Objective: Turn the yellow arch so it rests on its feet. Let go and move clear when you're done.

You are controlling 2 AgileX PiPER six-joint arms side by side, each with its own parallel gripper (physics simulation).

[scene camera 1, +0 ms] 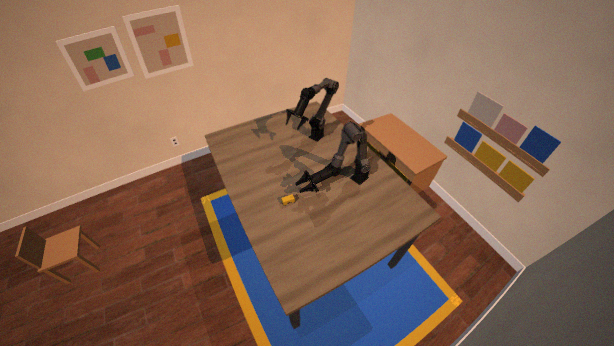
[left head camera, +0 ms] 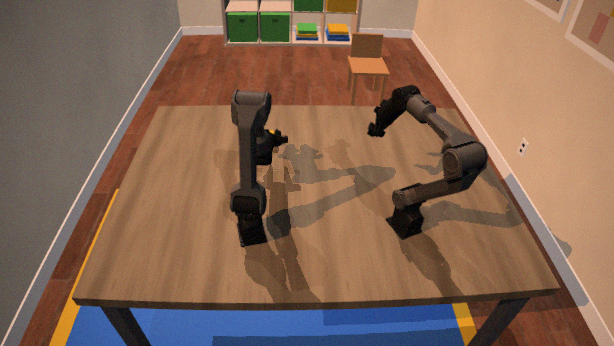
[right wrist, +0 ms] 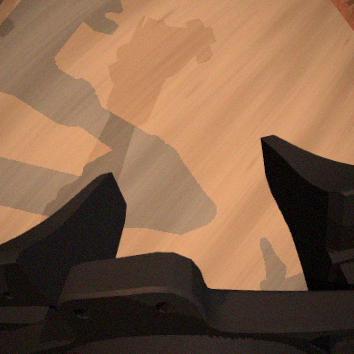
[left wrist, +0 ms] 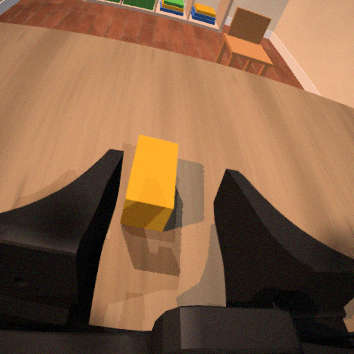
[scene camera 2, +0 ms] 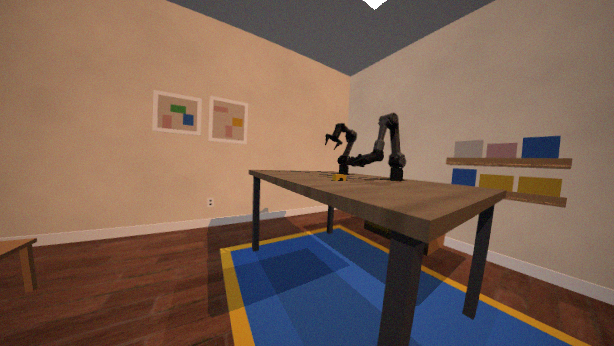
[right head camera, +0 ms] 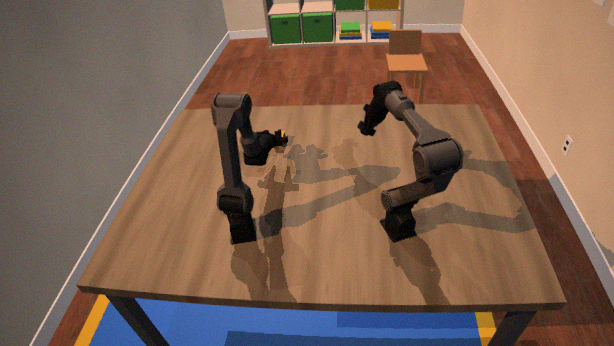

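Observation:
The yellow arch (scene camera 1: 288,199) (scene camera 2: 339,177) (left wrist: 152,172) rests on the table, flat side up, with a small dark notch on its lower edge in scene camera 2. In the head cameras it is mostly hidden behind the left gripper. My left gripper (scene camera 1: 300,186) (left wrist: 171,177) is open and stands back from the arch, holding nothing; in the left wrist view the arch appears between and beyond the fingertips, nearer the left finger. My right gripper (scene camera 1: 294,125) (scene camera 2: 331,146) (right wrist: 188,173) is open and empty, raised above the table far from the arch.
The wooden table (left head camera: 175,250) (scene camera 1: 320,270) carries both arms. Their shadows fall across it. A wooden chair (left head camera: 368,65) and a shelf unit with green bins (left head camera: 274,27) stand on the floor beyond the table. An orange-brown cabinet (scene camera 1: 405,142) stands behind the arm bases.

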